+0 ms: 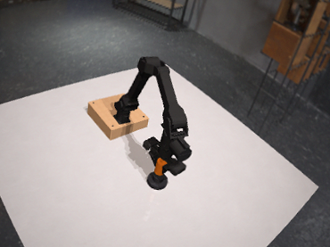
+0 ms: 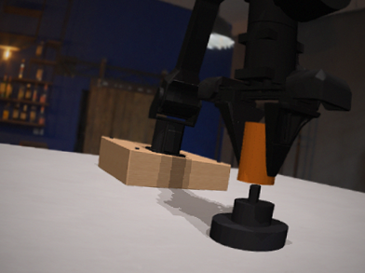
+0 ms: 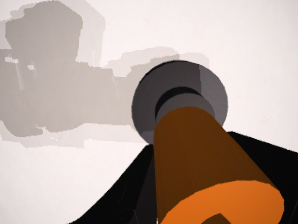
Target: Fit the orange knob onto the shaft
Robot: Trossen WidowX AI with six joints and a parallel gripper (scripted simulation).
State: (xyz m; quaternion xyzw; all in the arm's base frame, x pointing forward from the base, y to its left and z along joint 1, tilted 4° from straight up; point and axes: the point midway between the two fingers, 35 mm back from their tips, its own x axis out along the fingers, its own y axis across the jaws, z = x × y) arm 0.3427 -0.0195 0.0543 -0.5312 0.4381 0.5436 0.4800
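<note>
The orange knob is 2 cm above my gripper tip. Round my gripper tip: dark round pedestal (4 cm below).
</note>
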